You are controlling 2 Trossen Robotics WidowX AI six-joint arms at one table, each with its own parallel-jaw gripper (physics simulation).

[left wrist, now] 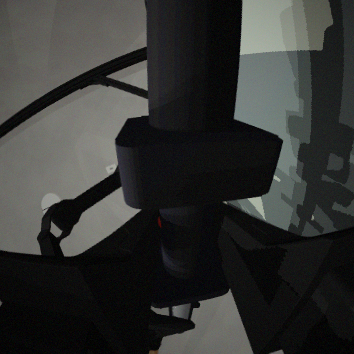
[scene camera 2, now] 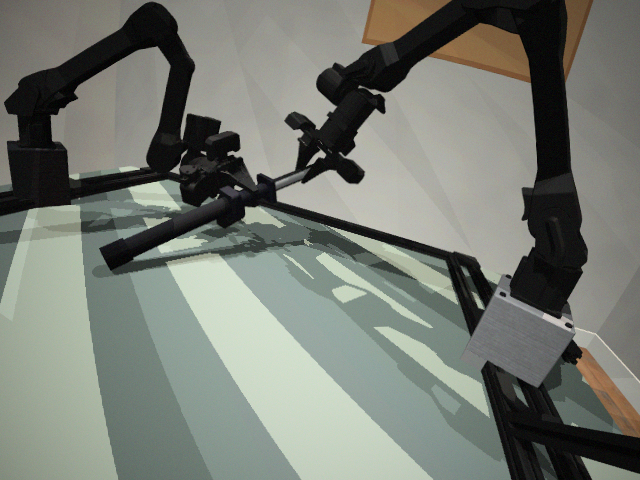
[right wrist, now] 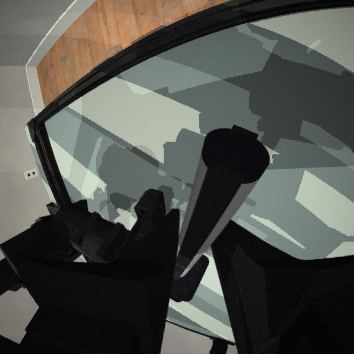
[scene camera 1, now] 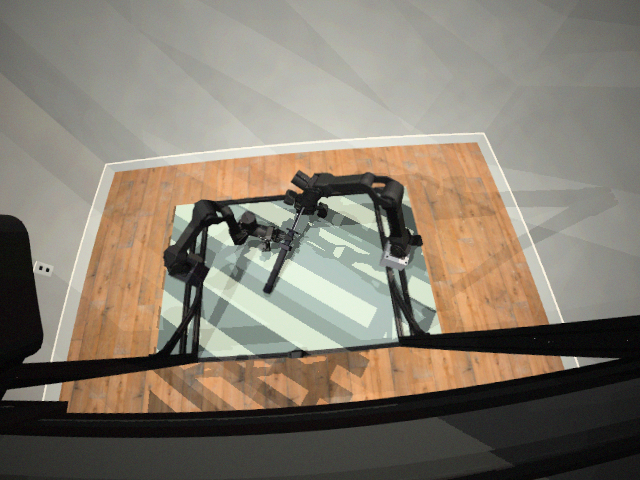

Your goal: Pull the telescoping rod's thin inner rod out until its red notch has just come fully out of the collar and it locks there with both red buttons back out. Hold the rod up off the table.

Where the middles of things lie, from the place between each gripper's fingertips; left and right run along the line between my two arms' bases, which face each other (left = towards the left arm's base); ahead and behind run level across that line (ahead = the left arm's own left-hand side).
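From my right hand, the thin inner rod [right wrist: 231, 161] is 60 mm to the left, 120 mm behind and 30 mm below. There's also the black telescoping rod [scene camera 2: 231, 202], and that's 70 mm to the left of my right hand, 140 mm behind it and 40 mm below it.
My left hand is 20 mm to the right of the thin inner rod and 10 mm past it. The black telescoping rod, counted from my left hand, is 40 mm to the left, 30 mm behind and 10 mm below. Going by its middle, the thin inner rod is nearer to my left hand than to my right hand, and by its middle the black telescoping rod is nearer to my left hand than to my right hand too.
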